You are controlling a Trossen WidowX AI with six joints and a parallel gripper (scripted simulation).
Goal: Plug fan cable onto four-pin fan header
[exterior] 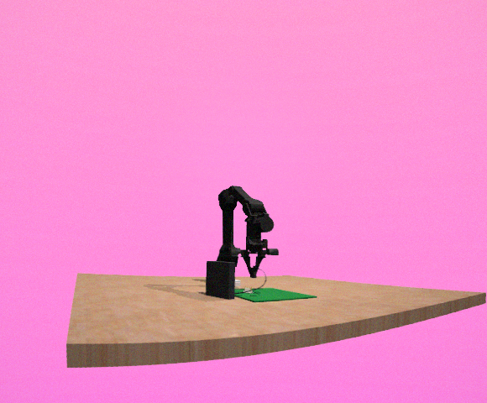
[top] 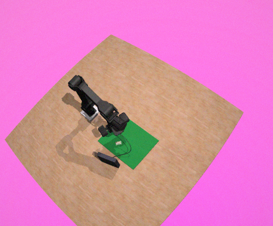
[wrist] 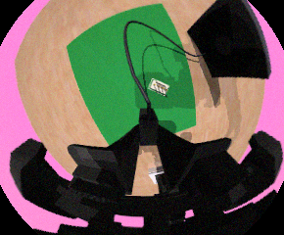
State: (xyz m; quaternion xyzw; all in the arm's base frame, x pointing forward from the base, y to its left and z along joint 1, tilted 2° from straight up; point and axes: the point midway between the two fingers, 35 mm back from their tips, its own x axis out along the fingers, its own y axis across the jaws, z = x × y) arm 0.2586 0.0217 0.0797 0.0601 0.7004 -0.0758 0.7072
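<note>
My gripper tip is 80 mm above the green board, 70 mm short of it and 10 mm to the right of it. Also, from my gripper tip: dark fan plug: 10 mm ahead, 10 mm above; then black fan: 150 mm to the right, 100 mm ahead, 10 mm below.
</note>
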